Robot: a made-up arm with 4 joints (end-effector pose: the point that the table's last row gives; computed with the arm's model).
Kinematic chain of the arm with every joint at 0, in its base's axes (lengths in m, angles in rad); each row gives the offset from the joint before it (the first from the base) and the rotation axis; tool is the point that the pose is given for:
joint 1: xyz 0 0 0.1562 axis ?
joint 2: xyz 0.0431 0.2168 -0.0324 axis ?
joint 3: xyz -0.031 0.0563 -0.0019 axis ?
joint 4: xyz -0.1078 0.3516 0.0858 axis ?
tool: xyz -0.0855 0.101 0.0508
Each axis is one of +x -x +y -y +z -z.
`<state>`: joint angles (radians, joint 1 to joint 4).
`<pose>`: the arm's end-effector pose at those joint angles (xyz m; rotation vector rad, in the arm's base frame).
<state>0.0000 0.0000 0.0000 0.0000</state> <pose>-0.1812 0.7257 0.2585 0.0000 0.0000 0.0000</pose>
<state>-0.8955 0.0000 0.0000 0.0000</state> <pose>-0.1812 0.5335 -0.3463 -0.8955 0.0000 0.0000</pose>
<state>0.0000 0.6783 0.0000 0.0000</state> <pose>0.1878 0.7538 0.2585 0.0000 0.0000 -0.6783</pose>
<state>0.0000 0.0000 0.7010 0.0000</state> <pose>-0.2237 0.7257 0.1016 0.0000 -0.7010 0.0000</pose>
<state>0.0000 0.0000 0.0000 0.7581</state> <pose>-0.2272 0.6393 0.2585 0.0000 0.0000 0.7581</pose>
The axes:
joint 1: +x
joint 2: -z
joint 3: -y
joint 4: +z

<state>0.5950 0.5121 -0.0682 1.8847</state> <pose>0.0146 0.4095 0.5711 0.5659 -0.3827 1.3414</pose>
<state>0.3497 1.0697 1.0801 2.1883</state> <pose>0.1838 0.5415 0.2537 -0.8114 -0.1064 0.9706</pose>
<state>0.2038 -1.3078 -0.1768 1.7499</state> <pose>-0.3031 0.0778 0.3090 0.0720 -0.0477 3.0612</pose>
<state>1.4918 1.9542 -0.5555 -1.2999</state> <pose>0.5181 -0.0981 0.1755 -0.0829 -2.4906 1.5642</pose>
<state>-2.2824 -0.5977 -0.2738 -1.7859</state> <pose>-0.2092 -0.3289 -0.3703 -2.2024 -1.3315 -0.7631</pose>
